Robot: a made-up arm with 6 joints. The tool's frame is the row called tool. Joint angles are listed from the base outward. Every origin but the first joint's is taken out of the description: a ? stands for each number. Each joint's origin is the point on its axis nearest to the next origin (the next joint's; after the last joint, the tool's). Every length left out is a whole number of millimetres.
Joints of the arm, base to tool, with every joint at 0 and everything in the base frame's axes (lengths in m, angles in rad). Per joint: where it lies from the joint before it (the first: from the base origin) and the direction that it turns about. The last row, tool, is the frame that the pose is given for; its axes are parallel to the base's.
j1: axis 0 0 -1 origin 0 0 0.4
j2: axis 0 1 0 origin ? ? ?
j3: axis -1 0 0 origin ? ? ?
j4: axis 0 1 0 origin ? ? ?
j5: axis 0 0 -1 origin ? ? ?
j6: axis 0 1 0 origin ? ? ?
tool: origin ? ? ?
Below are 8 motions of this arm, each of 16 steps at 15 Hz.
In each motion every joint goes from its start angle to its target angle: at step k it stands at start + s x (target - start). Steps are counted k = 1, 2, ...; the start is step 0. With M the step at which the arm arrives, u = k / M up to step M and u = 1 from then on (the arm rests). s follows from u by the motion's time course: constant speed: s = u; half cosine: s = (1 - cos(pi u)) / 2; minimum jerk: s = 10 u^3 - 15 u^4 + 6 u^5.
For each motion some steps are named. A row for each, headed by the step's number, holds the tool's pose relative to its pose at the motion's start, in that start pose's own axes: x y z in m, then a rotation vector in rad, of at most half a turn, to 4 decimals.
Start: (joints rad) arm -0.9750 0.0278 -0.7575 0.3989 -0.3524 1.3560
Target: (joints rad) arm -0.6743 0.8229 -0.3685 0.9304 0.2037 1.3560
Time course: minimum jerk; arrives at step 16
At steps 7, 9, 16:
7: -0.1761 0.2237 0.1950 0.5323 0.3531 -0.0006
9: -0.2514 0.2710 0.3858 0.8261 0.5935 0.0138
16: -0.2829 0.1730 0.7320 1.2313 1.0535 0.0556

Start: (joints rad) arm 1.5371 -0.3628 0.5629 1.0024 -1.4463 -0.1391
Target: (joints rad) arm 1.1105 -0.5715 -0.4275 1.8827 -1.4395 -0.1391
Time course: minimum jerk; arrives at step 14
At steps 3, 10, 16:
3: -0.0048 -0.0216 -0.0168 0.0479 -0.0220 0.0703
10: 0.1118 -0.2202 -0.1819 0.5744 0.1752 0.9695
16: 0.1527 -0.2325 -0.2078 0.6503 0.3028 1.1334

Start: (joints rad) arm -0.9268 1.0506 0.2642 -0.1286 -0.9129 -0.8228
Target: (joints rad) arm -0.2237 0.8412 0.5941 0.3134 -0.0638 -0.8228
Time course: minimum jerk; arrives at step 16
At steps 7, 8, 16:
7: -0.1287 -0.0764 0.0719 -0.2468 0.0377 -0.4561
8: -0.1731 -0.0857 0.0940 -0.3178 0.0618 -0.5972
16: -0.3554 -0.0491 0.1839 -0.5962 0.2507 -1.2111

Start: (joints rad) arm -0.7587 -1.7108 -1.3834 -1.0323 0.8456 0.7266
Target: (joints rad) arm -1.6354 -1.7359 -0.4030 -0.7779 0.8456 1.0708
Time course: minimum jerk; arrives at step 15
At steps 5, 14, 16:
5: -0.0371 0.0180 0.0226 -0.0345 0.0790 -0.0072
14: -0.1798 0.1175 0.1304 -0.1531 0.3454 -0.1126
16: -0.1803 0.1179 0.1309 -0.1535 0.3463 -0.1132

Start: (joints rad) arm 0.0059 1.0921 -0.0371 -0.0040 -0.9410 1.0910
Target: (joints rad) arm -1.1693 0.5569 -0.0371 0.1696 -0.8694 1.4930
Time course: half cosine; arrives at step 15
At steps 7, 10, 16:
7: -0.1076 0.1274 0.2331 -0.3875 0.4439 -0.2596
10: -0.1260 0.2426 0.3661 -0.6603 0.7139 -0.4427
16: -0.1158 0.3444 0.4531 -0.8949 0.9156 -0.5968

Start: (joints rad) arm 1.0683 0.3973 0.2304 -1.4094 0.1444 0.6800
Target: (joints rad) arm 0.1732 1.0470 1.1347 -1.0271 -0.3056 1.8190
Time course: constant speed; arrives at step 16
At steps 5, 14, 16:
5: 0.1804 -0.2251 0.2473 -0.3415 0.5757 0.5510
14: 0.8055 0.0084 0.7252 -1.6260 0.9983 1.2058
16: 0.8528 0.1913 0.8085 -1.9968 0.9144 1.2209

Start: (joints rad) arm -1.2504 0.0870 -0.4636 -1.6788 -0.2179 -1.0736
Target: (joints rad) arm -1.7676 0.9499 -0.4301 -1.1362 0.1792 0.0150
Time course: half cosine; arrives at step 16
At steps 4, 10, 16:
4: -0.0925 -0.0240 -0.0711 -0.0060 0.3790 -0.0688
10: -0.2982 -0.0163 -0.0916 0.0406 1.7962 -0.1521
16: -0.2475 0.0136 -0.1178 0.0340 2.5794 -0.0238

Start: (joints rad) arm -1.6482 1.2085 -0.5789 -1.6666 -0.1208 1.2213
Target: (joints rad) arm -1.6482 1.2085 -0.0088 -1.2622 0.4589 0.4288
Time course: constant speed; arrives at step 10
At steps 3, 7, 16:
3: 0.0628 -0.0033 0.0847 0.0069 -0.1171 0.0078
7: 0.1465 0.0167 0.2079 -0.0214 -0.2797 -0.0350
16: 0.2104 0.0432 0.3032 -0.0835 -0.4192 -0.0926

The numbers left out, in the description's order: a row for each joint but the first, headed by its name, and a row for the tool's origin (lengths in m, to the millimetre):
j2: 0.03 0.08 0
j3: -0.15 0 0.1
j4: 0 -0.16 0.1
j5: -0.1 0 0.49
j6: -0.07 -0.21 0
tool: -0.03 0 -0.38

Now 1 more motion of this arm.
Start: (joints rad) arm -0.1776 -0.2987 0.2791 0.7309 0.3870 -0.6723
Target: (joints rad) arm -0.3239 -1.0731 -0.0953 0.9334 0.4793 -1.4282
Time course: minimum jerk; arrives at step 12
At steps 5, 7, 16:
5: 0.0243 -0.0413 -0.0885 0.1762 -0.4015 -0.0905
7: 0.0610 -0.0740 -0.1421 0.3297 -0.7567 -0.1821
16: 0.1034 -0.1131 -0.1742 0.5012 -1.1560 -0.3038

